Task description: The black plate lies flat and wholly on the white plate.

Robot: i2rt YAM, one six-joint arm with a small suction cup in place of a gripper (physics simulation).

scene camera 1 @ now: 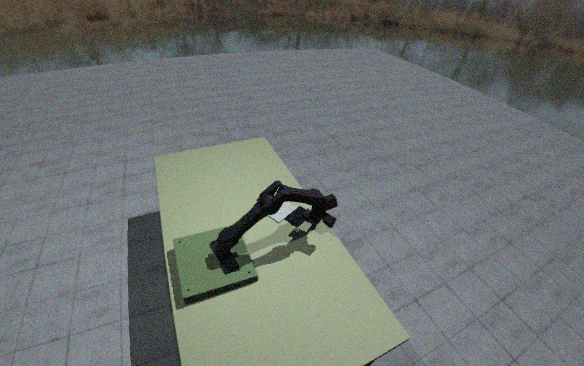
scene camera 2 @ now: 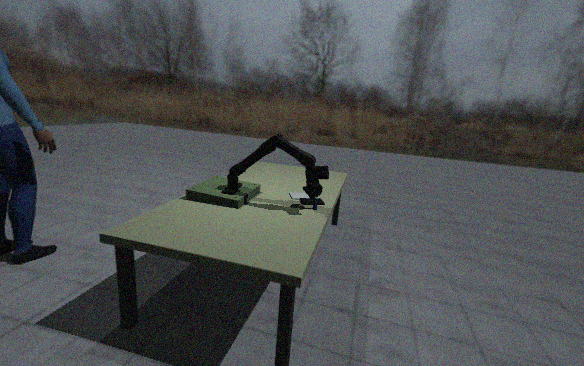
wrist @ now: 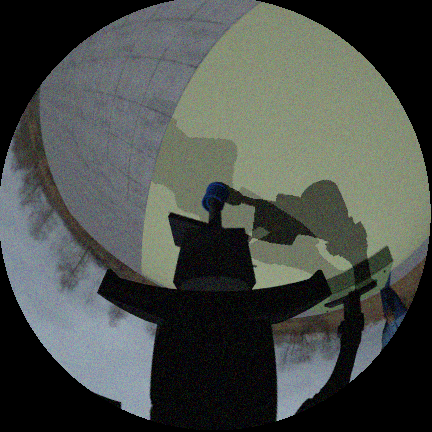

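Seen in the pictures: hand at its tool point: (scene camera 1: 313, 226) (scene camera 2: 315, 208) (wrist: 214, 192); arm's base at its link origin: (scene camera 1: 224, 255) (scene camera 2: 232, 188) (wrist: 350, 294).
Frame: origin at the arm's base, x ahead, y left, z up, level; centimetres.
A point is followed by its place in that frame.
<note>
The white plate (scene camera 1: 281, 212) @[z -5.2, x 42.4, y 15.3 cm] (scene camera 2: 298, 195) @[z -5.2, x 40.0, y 16.5 cm] lies on the table. The black plate (scene camera 1: 296, 216) @[z -4.8, x 48.1, y 7.8 cm] (scene camera 2: 306, 201) @[z -4.7, x 46.2, y 5.0 cm] is right beside it, on the side toward the table edge. Whether their edges touch or overlap I cannot tell. In the wrist view, part of the black plate (wrist: 181, 231) @[z -4.7, x 54.4, y 7.4 cm] shows past the arm's end; the white plate does not show there. My gripper, a small blue suction cup (scene camera 2: 315, 205) (wrist: 216, 196), is open and holds nothing. It is low over the table, just past the black plate on the side away from the white plate.
The table (scene camera 1: 300, 320) @[z -5.8, x 15.4, y -43.4 cm] (scene camera 2: 215, 235) @[z -5.8, x 9.2, y -51.8 cm] has a long edge close to the cup. The arm stands on a thick green base (scene camera 1: 197, 270) @[z 0.5, x -14.0, y -2.0 cm] (scene camera 2: 212, 192) @[z 0.0, x -8.4, y -10.9 cm] (wrist: 385, 260) @[z -2.3, x 9.3, y -15.1 cm]. A person in blue (scene camera 2: 17, 165) (wrist: 392, 310) is beyond the table's far side from the cup. Arm shadows fall near the plates.
</note>
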